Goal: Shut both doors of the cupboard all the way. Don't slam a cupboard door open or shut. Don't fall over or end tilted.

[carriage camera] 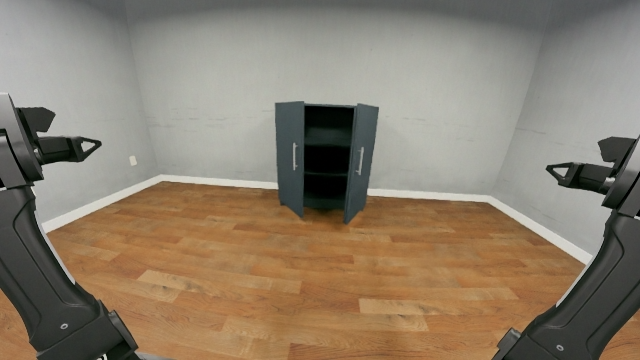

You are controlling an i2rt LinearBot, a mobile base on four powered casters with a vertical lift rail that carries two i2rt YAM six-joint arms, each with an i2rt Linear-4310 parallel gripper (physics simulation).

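Frame: origin at the left arm's base, x back, y right, z up, level; metres.
Seen in the pictures: left gripper, between the fingertips: [101,143]; right gripper, between the fingertips: [546,167].
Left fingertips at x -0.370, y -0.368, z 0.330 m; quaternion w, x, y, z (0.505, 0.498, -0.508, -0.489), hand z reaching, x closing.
Observation:
Offsets run from my left fingertips to a thing's middle. "pt": to the spot under its first point. Level surfaces: height alone.
A dark blue-grey cupboard [327,205] stands against the far wall, near the middle of the picture. Its left door @[pt dx -1.027, dy +0.398, dz -0.457 m] [289,175] and its right door @[pt dx -1.014, dy +1.052, dz -0.073 m] [368,135] both stand partly open, with dark shelves showing between them. Each door has a silver upright handle, the left handle @[pt dx -0.937, dy +0.467, dz -0.259 m] [295,156] and the right handle @[pt dx -0.828, dy +0.969, dz -0.246 m] [360,161]. My left gripper [95,144] is shut and empty at the left edge, far from the cupboard. My right gripper [552,169] is shut and empty at the right edge, also far from the cupboard.
Wooden floor @[dz -0.905 m] [320,265] stretches between me and the cupboard. The grey back wall [215,100] rises behind it, with a white baseboard [430,194] along its foot. Side walls stand at left and right. A white wall outlet [132,160] is on the left wall.

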